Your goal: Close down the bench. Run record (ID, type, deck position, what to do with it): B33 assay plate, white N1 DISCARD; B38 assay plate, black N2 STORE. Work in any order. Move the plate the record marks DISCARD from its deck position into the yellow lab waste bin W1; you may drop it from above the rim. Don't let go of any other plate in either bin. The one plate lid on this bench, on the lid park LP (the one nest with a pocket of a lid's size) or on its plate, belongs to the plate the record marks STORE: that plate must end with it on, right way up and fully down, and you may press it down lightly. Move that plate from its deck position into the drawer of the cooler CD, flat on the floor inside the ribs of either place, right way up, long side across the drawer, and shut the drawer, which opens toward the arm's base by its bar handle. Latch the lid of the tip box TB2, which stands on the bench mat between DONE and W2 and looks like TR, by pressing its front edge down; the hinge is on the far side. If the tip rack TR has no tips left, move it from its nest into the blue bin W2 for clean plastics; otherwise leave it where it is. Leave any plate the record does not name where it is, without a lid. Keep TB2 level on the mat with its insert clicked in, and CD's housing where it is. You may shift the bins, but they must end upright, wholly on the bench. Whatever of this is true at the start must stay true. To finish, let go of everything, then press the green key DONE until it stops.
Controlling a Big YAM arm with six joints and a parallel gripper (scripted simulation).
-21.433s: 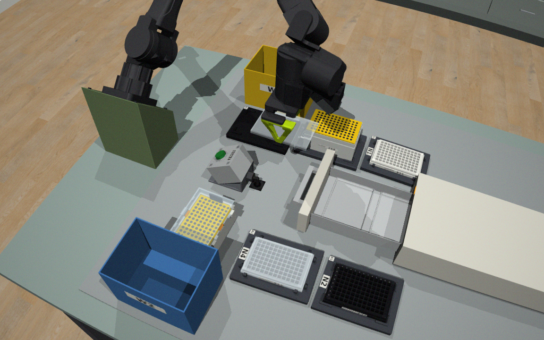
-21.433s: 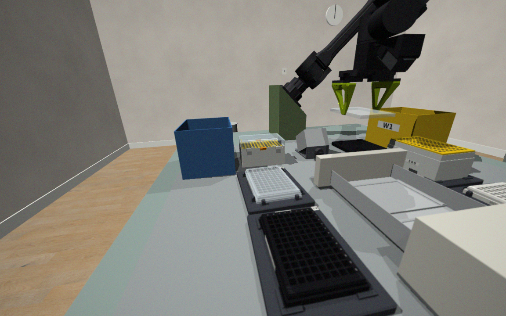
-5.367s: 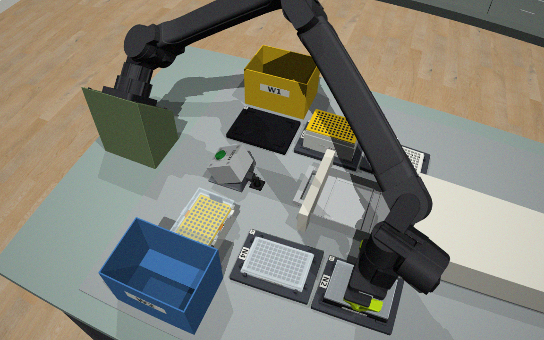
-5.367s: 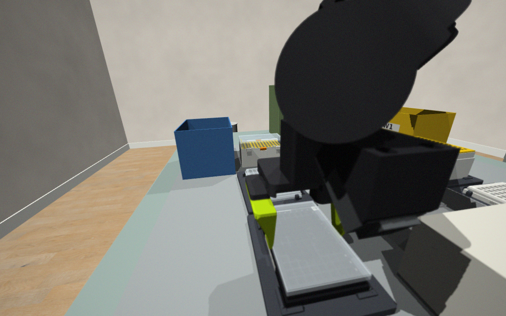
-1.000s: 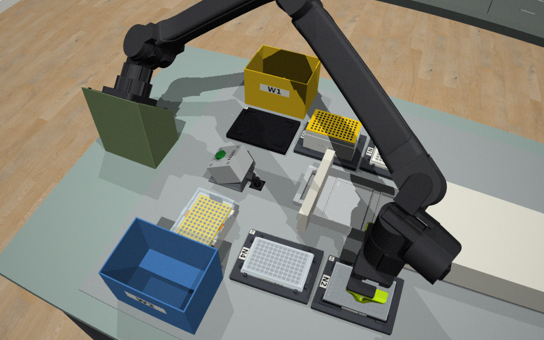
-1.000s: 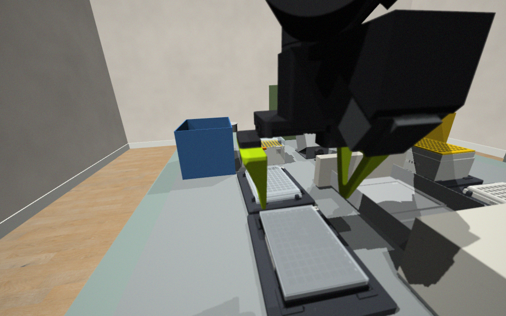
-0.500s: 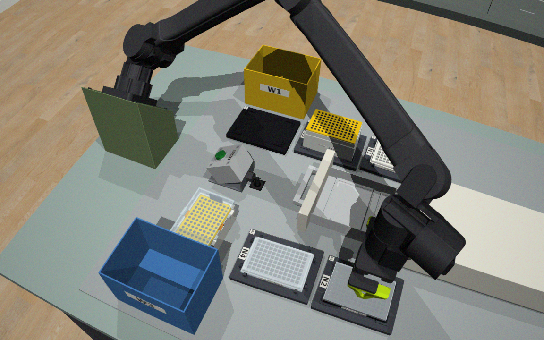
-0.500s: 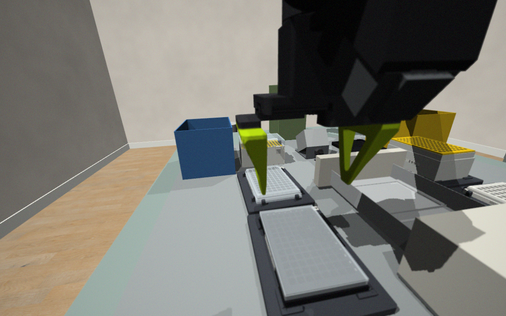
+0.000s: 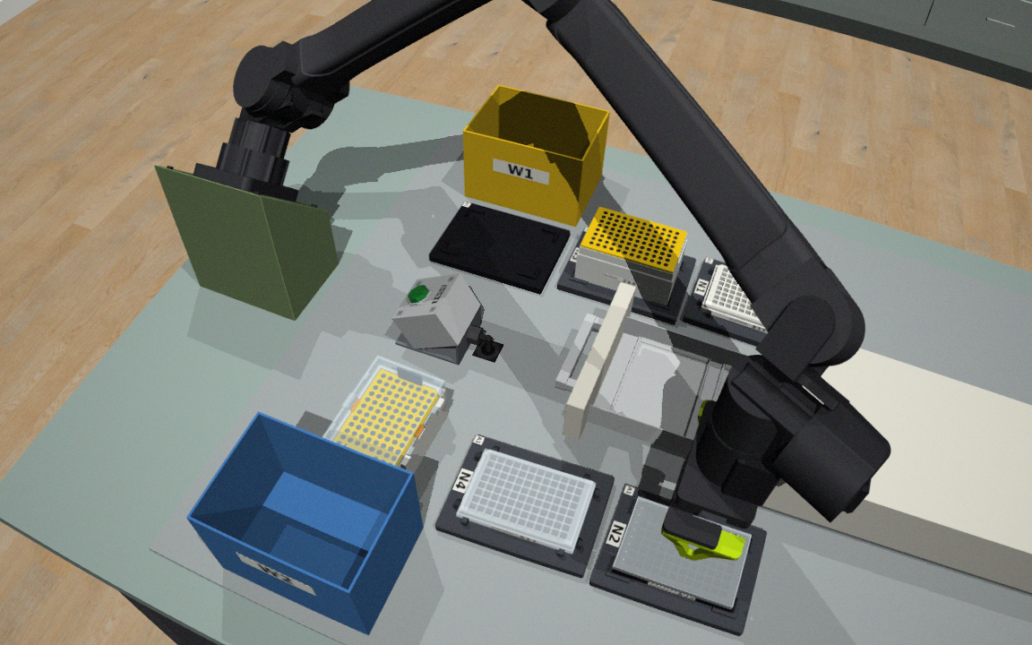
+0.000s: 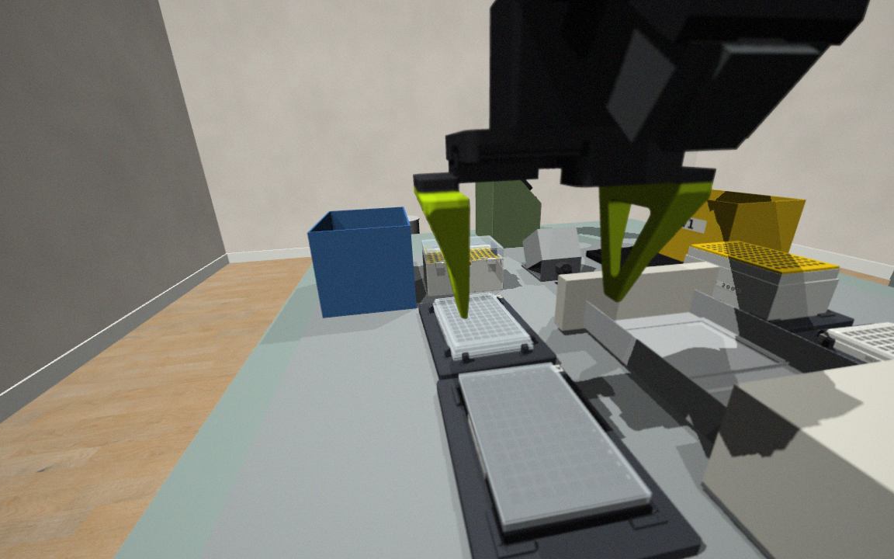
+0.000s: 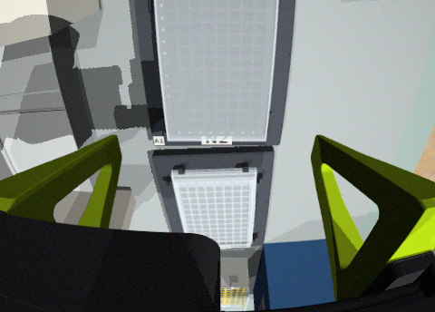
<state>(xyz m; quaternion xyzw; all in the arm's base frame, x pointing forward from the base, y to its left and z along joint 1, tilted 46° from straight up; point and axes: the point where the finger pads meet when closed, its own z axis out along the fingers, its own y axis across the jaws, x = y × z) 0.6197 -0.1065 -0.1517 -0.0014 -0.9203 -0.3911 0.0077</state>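
The plate lid lies 10 cm below my hand. From my hand the other things lie so: nest N2: 12 cm below; then clear plate: 17 cm behind, 11 cm below; then black plate: 11 cm below.
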